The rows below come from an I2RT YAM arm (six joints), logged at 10 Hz.
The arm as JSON. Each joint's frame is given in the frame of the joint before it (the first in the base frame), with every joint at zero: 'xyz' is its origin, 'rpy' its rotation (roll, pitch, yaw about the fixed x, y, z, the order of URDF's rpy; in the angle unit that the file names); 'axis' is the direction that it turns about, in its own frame. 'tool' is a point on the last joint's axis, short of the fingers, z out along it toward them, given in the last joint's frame.
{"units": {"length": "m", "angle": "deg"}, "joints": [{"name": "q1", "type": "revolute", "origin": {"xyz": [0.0, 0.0, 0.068], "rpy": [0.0, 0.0, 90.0]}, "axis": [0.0, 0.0, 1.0]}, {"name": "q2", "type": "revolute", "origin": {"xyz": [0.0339, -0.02, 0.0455], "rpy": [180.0, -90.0, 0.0]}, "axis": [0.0, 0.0, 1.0]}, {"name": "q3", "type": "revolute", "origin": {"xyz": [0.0, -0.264, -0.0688], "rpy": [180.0, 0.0, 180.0]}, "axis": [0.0, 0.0, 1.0]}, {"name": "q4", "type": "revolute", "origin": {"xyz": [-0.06, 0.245, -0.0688], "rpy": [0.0, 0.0, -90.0]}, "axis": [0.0, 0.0, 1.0]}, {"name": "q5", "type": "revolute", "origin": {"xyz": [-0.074, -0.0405, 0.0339], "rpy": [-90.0, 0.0, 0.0]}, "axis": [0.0, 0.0, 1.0]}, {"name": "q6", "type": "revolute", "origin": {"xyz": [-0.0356, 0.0, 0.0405], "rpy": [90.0, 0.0, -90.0]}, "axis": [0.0, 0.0, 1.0]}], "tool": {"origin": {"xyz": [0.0, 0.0, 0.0], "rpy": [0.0, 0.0, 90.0]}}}
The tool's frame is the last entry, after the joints.
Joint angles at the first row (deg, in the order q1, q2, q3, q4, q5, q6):
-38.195 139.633 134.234 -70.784 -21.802 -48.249
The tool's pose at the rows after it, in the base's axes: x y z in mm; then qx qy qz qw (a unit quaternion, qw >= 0):
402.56 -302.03 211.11 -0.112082 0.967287 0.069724 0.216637
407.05 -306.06 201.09 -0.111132 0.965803 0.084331 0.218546
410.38 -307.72 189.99 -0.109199 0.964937 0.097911 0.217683
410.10 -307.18 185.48 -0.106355 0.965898 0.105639 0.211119
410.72 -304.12 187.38 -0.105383 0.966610 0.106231 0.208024
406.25 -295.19 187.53 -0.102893 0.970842 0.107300 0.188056
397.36 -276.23 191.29 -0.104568 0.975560 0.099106 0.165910
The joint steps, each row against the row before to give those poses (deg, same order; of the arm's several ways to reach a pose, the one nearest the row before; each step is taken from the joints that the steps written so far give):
-0.285 3.475 4.982 -2.644 -1.443 -0.831
-0.130 3.105 3.501 -1.444 -1.399 -0.108
0.022 2.121 1.488 -0.504 -1.049 0.086
0.022 0.501 -0.003 -0.653 -0.087 0.110
0.328 -0.415 -0.329 -0.240 0.262 0.394
0.589 -2.971 -5.373 0.806 1.617 0.458
1.312 -6.451 -10.759 3.435 2.601 0.831

